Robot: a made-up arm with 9 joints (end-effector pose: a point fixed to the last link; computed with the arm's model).
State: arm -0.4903 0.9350 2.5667 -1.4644 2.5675 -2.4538 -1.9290 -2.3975 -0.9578
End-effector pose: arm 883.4 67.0 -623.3 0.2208 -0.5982 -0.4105 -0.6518
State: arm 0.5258 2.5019 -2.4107 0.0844 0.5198 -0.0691 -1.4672 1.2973 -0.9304
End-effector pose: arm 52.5 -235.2 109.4 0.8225 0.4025 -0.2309 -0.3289
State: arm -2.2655 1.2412 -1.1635 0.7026 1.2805 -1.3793 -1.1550 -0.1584 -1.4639
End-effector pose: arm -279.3 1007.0 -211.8 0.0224 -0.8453 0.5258 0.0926
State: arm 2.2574 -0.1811 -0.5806 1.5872 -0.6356 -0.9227 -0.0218 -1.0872 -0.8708
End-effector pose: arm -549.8 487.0 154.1 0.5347 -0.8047 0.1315 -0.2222
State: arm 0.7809 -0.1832 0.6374 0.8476 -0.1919 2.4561 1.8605 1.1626 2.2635
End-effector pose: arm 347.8 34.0 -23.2 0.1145 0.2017 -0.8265 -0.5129
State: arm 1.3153 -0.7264 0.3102 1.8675 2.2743 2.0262 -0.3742 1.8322 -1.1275
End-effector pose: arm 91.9 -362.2 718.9 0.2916 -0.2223 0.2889 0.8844
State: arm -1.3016 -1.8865 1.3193 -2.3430 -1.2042 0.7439 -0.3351 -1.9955 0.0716
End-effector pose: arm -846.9 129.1 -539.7 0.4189 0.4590 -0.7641 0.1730
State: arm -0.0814 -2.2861 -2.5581 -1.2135 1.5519 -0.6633 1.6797 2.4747 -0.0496
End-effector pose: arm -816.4 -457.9 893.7 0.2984 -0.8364 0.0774 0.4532
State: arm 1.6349 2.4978 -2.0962 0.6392 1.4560 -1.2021 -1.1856 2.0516 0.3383
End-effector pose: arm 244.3 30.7 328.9 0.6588 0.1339 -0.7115 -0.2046
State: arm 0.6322 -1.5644 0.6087 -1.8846 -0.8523 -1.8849 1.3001 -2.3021 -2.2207
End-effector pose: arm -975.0 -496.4 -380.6 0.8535 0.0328 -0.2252 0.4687
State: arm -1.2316 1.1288 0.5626 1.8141 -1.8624 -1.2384 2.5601 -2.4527 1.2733
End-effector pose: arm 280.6 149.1 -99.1 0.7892 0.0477 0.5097 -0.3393
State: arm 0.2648 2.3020 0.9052 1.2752 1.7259 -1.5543 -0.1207 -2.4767 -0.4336
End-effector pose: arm 25.4 -363.8 214.2 0.0665 0.4312 0.6214 0.6508
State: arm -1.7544 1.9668 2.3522 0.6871 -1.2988 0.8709 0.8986 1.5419 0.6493
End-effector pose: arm 220.1 -211.6 345.3 0.1756 0.3634 0.9117 -0.0769
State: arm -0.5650 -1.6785 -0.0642 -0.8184 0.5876 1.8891 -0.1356 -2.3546 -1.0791
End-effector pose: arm -601.5 -597.8 -577.6 0.1050 0.7886 0.4909 0.3551
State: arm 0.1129 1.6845 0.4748 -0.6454 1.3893 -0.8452 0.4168 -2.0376 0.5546
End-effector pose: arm -88.7 93.3 631.1 0.0030 -0.7475 0.5421 0.3839
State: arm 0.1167 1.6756 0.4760 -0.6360 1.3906 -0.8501 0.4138 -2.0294 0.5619
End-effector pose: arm -86.6 92.1 631.5 0.0022 0.7469 -0.5397 -0.3885
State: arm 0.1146 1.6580 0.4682 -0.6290 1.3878 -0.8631 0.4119 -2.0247 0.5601
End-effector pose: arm -81.1 83.5 634.1 0.0077 0.7462 -0.5323 -0.3997
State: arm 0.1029 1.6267 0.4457 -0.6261 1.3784 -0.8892 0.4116 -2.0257 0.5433
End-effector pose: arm -70.0 62.2 639.9 0.0132 0.7456 -0.5163 -0.4210
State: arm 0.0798 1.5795 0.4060 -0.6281 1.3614 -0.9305 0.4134 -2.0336 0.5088
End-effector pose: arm -51.8 25.2 647.9 0.0172 0.7447 -0.4893 -0.4535
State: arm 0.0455 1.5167 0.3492 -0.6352 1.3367 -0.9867 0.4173 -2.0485 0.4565
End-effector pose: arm -25.7 -29.3 654.5 0.0174 0.7429 -0.4497 -0.4955
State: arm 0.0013 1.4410 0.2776 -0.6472 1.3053 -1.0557 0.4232 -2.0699 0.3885
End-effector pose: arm 7.9 -100.9 654.3 0.0107 0.7391 -0.3981 -0.5433
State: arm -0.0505 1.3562 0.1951 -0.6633 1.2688 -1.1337 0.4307 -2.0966 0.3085
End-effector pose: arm 47.6 -186.2 641.1 0.0050 -0.7320 0.3367 0.5924
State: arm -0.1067 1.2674 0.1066 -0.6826 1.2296 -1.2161 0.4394 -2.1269 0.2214
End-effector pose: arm 90.6 -278.7 610.0 0.0303 -0.7204 0.2699 0.6381
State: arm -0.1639 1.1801 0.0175 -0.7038 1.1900 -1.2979 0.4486 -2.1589 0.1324
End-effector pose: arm 132.4 -369.7 560.0 0.0634 -0.7044 0.2034 0.6771
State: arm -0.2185 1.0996 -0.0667 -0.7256 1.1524 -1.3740 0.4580 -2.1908 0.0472
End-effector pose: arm 169.1 -450.3 495.5 0.1006 -0.6847 0.1427 0.7076
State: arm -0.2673 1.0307 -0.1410 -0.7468 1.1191 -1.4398 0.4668 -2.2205 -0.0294
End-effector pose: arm 197.6 -514.4 425.5 0.1371 -0.6637 0.0920 0.7296
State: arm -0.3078 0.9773 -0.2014 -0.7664 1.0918 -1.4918 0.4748 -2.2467 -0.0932
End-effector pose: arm 217.3 -560.0 360.8 0.1689 -0.6442 0.0536 0.7441
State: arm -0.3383 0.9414 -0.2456 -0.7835 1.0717 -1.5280 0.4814 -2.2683 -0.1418
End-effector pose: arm 229.2 -588.5 310.1 0.1930 -0.6291 0.0279 0.7525
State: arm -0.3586 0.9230 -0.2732 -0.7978 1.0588 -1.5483 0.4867 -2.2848 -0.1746
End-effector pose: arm 235.4 -603.4 278.3 0.2084 -0.6199 0.0139 0.7564
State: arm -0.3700 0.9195 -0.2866 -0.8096 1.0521 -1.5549 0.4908 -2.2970 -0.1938
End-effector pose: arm 237.7 -608.4 264.5 0.2161 -0.6165 0.0095 0.7571
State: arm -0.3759 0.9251 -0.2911 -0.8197 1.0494 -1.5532 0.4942 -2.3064 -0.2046
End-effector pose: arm 237.8 -608.0 262.4 0.2190 -0.6168 0.0108 0.7559
